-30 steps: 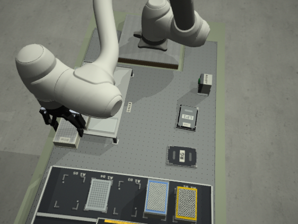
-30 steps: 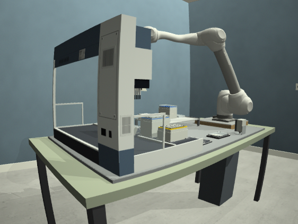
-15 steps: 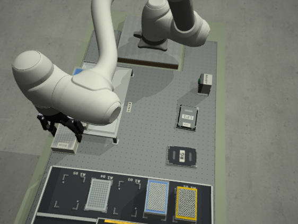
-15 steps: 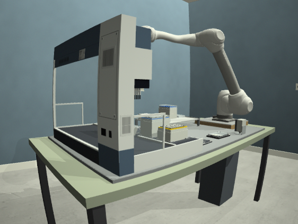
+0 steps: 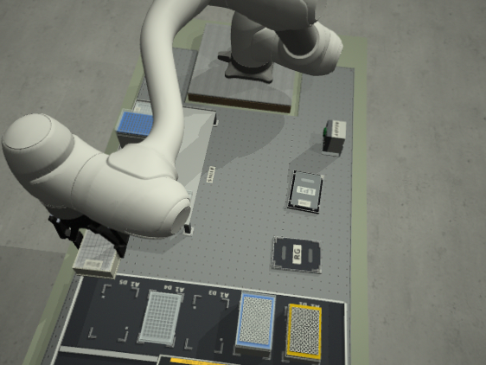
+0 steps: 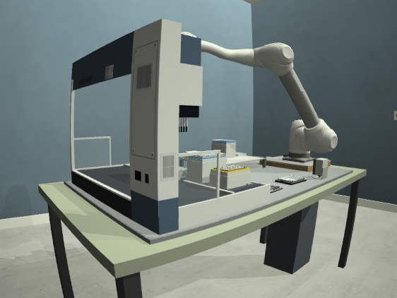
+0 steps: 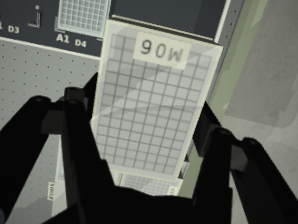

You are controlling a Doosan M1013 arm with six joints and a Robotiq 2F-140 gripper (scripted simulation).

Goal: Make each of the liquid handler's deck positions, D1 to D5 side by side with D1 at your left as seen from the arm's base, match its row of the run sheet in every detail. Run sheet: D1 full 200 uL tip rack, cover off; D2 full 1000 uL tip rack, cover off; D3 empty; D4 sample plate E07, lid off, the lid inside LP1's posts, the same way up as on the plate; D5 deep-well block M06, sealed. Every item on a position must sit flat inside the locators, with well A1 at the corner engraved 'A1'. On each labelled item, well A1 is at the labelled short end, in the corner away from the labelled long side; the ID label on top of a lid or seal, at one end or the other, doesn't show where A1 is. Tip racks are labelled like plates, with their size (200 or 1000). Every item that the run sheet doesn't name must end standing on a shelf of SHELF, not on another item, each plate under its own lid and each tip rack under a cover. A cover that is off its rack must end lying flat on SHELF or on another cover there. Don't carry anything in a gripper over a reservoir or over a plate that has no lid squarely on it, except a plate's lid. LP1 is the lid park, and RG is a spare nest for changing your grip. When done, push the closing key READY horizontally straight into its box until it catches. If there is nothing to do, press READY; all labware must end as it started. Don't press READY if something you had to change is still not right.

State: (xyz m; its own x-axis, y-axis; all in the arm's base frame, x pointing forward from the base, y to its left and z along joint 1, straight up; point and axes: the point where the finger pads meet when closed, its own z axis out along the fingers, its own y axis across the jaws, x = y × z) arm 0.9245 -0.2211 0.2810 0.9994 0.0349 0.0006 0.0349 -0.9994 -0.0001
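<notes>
The clear sample plate lies 250 mm below my hand, 120 mm to the left of it and 80 mm ahead of it. The rest, counted from my hand: blue-rimmed tip rack: 370 mm to the left, 190 mm below, 60 mm ahead; then beige trough: 370 mm behind, 240 mm below, 70 mm to the right; then deep-well block M06: 10 mm below.
</notes>
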